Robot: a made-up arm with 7 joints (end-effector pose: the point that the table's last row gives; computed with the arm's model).
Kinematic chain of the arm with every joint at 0, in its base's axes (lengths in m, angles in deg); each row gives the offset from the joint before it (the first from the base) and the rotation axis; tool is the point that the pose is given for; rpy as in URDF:
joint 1: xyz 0 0 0.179 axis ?
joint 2: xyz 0 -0.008 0.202 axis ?
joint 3: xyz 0 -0.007 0.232 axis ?
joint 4: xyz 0 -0.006 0.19 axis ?
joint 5: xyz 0 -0.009 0.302 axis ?
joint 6: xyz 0 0 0.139 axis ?
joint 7: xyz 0 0 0.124 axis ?
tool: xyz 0 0 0 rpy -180 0 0
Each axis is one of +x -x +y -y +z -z.
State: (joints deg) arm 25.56 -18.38 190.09 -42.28 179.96 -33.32 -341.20
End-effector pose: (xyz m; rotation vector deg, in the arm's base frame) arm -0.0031 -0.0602 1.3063 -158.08 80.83 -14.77
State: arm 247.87 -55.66 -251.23 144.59 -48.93 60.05 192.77
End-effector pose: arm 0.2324 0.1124 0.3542 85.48 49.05 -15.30
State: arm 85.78 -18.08 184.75 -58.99 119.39 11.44 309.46
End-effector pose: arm -0.0008 -0.2486 1.1998 -129.66 -29.09 -0.71
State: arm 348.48 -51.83 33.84 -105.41 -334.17 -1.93 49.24
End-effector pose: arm -0.5398 0.1725 0.1860 -1.11 43.01 -105.60
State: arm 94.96 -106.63 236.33 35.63 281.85 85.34 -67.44
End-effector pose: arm 0.2195 0.6547 -0.0755 28.15 29.24 155.62
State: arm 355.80 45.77 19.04 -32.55 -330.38 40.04 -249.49
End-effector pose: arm 0.4869 0.0443 1.1849 27.17 -135.49 -32.44
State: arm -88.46 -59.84 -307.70 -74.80 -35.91 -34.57 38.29
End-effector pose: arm -0.3939 -0.6181 0.3134 -37.09 12.32 -97.74
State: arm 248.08 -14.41 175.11 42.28 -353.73 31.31 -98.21
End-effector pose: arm 0.2495 -0.5438 1.0365 -89.82 -22.01 14.84
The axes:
joint 1: -z
joint 2: +y
joint 3: -z
joint 4: +y
joint 5: -z
joint 6: +y
joint 7: -z

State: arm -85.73 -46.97 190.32 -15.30 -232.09 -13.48 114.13
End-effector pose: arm -0.0002 -0.6226 1.1350 -135.21 -20.14 4.15
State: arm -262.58 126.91 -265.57 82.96 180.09 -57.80 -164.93
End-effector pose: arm -0.5675 -0.2658 0.1967 126.41 1.96 45.25
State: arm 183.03 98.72 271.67 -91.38 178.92 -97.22 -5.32
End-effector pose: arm -0.5043 0.4708 0.2997 59.16 67.24 71.59
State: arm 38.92 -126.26 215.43 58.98 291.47 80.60 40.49
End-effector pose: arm -0.1142 0.2811 -0.3076 -46.66 -40.88 -55.58
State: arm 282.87 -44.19 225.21 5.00 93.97 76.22 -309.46
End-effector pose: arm -0.2276 -0.5318 1.0710 125.47 50.71 27.02
